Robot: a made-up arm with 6 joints.
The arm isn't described. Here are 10 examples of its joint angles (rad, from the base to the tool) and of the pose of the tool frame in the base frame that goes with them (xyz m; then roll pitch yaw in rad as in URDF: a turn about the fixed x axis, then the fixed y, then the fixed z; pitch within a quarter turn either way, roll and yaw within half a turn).
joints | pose
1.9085 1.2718 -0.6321 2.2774 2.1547 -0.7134 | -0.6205 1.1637 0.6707 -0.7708 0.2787 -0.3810
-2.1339 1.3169 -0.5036 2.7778 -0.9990 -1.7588 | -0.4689 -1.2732 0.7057 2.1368 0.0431 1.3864
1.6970 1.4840 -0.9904 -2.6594 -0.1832 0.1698 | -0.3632 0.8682 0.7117 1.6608 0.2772 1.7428
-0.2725 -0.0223 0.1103 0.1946 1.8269 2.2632 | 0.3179 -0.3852 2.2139 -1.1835 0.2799 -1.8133
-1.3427 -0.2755 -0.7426 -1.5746 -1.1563 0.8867 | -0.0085 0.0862 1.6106 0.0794 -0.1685 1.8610
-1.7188 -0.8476 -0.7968 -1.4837 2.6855 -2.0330 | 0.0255 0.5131 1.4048 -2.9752 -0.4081 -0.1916
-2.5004 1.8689 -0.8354 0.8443 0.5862 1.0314 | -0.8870 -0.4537 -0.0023 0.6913 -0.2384 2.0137
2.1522 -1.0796 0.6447 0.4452 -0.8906 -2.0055 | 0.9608 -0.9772 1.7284 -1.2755 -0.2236 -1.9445
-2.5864 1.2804 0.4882 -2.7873 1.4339 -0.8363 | -1.1174 -1.0477 0.7738 0.7203 -0.4631 2.8526
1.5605 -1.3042 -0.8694 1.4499 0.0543 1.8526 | 0.0525 -1.0262 1.5552 -2.0161 -0.6055 -1.1182
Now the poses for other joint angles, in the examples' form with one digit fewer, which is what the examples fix.
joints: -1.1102 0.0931 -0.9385 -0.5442 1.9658 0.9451
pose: -0.101 -0.363 1.652 -1.587 1.201 -1.863
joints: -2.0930 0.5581 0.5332 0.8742 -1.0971 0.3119
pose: -0.694 -0.869 2.110 2.289 0.144 0.912
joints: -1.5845 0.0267 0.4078 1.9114 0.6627 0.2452
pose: 0.101 -0.343 2.507 -3.005 -0.121 -3.010
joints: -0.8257 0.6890 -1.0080 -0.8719 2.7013 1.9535
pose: 0.293 -0.612 1.392 -2.185 0.381 2.925
